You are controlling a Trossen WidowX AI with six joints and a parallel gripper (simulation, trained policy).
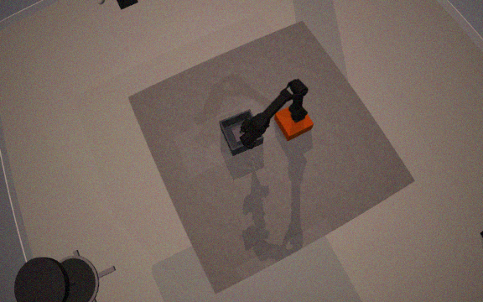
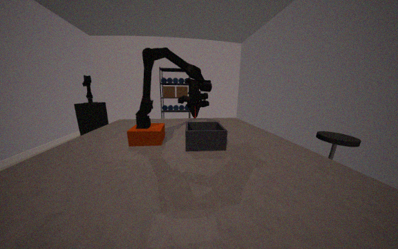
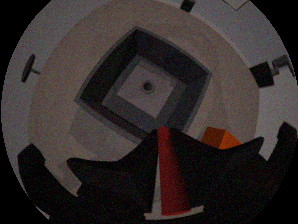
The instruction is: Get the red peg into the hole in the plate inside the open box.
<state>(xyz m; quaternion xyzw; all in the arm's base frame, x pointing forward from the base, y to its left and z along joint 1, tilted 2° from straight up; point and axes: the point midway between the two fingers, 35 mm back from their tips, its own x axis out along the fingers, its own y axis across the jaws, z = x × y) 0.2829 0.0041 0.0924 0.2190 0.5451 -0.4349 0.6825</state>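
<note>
My gripper tip is now 9 cm above the holed plate, 6 cm to the left of it and 4 cm short of it. The rest, counted from my gripper tip: grey box: 11 cm below, 6 cm to the right, 4 cm ahead; then red peg: 3 cm above, 1 cm to the left.
</note>
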